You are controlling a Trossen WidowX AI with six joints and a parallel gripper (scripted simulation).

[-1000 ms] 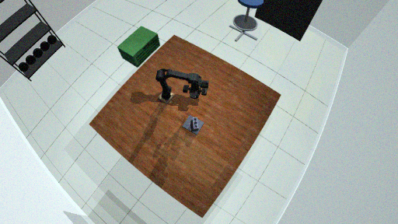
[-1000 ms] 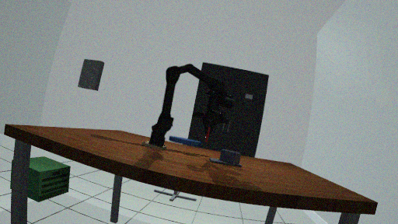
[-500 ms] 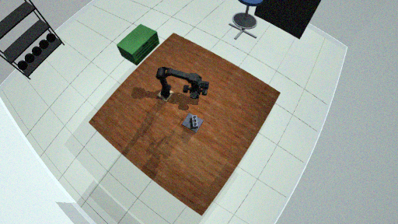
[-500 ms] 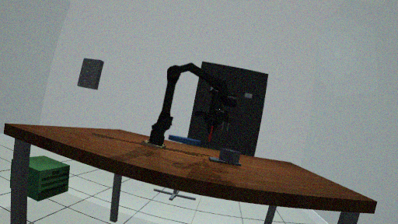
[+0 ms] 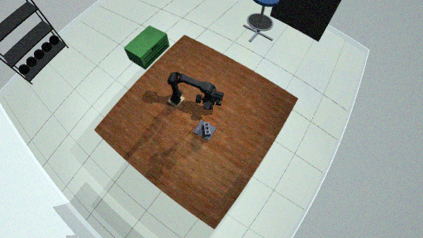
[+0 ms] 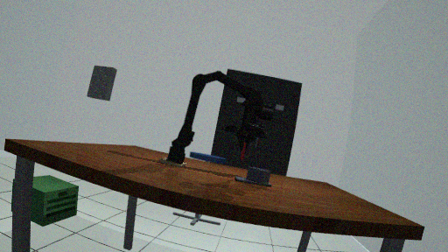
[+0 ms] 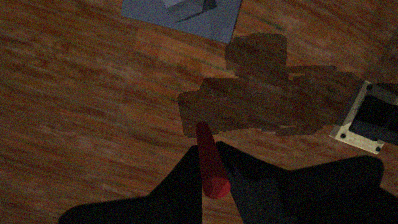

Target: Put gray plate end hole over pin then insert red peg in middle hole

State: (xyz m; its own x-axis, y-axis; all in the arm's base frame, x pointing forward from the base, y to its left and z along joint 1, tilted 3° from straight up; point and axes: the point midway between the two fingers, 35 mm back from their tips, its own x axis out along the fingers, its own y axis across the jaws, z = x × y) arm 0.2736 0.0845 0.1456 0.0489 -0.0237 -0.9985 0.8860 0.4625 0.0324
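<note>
The gray plate is 8 cm ahead of my gripper tip, 14 cm to the right of it and 7 cm below it. From my gripper tip the other things lie so: gray base (7 cm ahead, 14 cm to the right, 11 cm below); red peg (right at my gripper tip).
</note>
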